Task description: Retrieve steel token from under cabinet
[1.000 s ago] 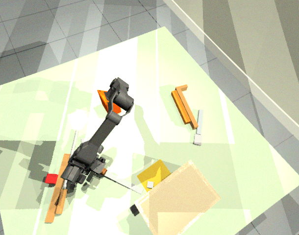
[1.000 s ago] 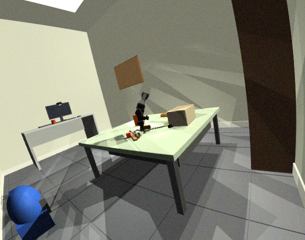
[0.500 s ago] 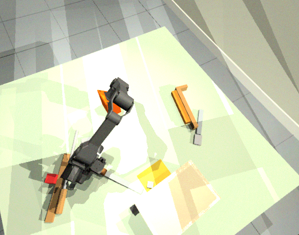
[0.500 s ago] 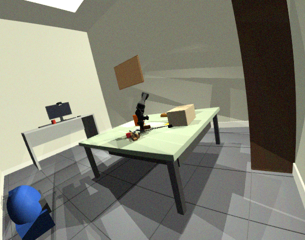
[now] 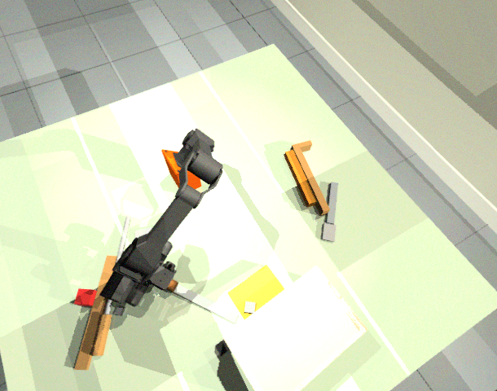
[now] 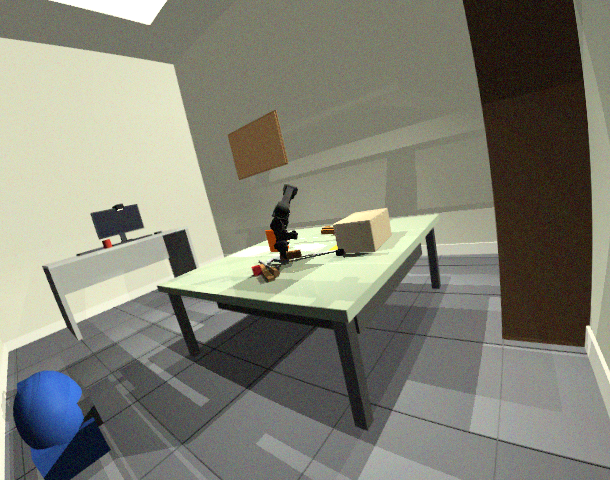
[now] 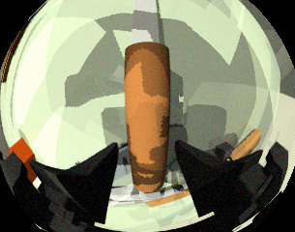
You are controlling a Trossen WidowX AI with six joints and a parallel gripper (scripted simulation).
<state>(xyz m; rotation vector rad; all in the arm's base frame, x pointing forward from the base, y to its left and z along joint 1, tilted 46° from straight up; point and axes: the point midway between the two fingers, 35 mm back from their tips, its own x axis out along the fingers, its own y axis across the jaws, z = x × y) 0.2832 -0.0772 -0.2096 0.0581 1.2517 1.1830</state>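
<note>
Now: gripper tip 90 mm past the short bar, 50 mm to the left of it and 10 mm above it. The rest, counted from my gripper tip: long wooden stick (20 mm ahead, 170 mm to the right, 20 mm below); red cube (20 mm behind, 180 mm to the right); small grey cube (50 mm ahead, 110 mm to the right, 10 mm below).
</note>
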